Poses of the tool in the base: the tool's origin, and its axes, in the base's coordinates. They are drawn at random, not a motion.
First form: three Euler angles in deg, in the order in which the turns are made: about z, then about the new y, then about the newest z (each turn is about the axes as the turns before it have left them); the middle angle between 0 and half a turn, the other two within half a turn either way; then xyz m.
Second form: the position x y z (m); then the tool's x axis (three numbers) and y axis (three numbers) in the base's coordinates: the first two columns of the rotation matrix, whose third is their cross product. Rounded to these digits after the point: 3 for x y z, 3 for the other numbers.
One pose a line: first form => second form
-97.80 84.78 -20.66 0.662 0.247 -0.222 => 0.662 0.247 -0.222 -0.361 -0.036 -0.932 0.923 -0.159 -0.351
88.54 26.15 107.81 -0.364 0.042 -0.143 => -0.364 0.042 -0.143 -0.959 -0.250 0.135 0.284 -0.862 0.420
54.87 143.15 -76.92 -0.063 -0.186 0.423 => -0.063 -0.186 0.423 0.692 -0.709 -0.136 -0.634 -0.507 -0.584
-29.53 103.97 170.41 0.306 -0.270 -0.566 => 0.306 -0.270 -0.566 0.289 0.028 0.957 -0.451 -0.878 0.162
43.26 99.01 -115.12 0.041 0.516 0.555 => 0.041 0.516 0.555 0.669 -0.614 0.419 0.188 -0.406 -0.894
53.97 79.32 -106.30 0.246 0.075 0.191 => 0.246 0.075 0.191 0.746 -0.607 0.276 0.332 -0.021 -0.943
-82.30 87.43 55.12 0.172 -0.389 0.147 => 0.172 -0.389 0.147 0.816 0.085 -0.571 0.562 0.113 0.820
